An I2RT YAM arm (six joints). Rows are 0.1 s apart.
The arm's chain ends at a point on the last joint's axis. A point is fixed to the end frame.
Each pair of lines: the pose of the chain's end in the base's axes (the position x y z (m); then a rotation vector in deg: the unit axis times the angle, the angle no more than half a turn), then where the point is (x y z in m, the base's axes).
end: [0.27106 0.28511 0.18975 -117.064 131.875 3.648]
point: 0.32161 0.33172 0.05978
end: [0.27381 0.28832 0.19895 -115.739 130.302 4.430]
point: 0.32697 0.33888 0.07152
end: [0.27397 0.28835 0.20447 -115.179 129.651 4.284]
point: 0.32869 0.34003 0.07816
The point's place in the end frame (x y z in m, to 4 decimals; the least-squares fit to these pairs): -0.0424 -0.0432 0.1340
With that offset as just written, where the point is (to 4 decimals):
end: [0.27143 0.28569 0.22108 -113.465 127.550 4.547]
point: 0.3302 0.3416 0.0985
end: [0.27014 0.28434 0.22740 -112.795 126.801 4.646]
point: 0.3304 0.3418 0.1062
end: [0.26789 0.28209 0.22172 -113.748 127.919 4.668]
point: 0.3258 0.3375 0.0985
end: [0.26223 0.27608 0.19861 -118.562 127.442 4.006]
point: 0.3141 0.3288 0.0715
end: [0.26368 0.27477 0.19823 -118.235 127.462 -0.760]
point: 0.3210 0.3225 0.0715
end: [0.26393 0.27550 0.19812 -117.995 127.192 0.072]
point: 0.3210 0.3247 0.0718
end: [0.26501 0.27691 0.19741 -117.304 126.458 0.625]
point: 0.3231 0.3282 0.0724
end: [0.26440 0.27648 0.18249 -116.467 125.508 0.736]
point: 0.3244 0.3298 0.0593
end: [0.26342 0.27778 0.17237 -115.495 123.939 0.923]
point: 0.3258 0.3341 0.0517
